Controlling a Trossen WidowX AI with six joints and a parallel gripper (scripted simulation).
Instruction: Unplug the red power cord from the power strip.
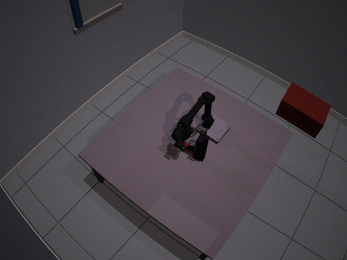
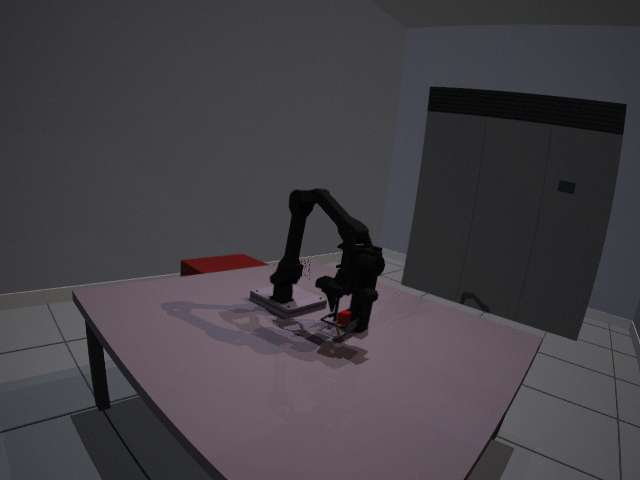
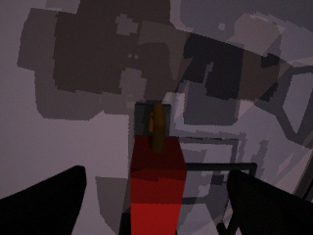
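The red plug is 3 cm to the left of my gripper tip and 1 cm behind it.
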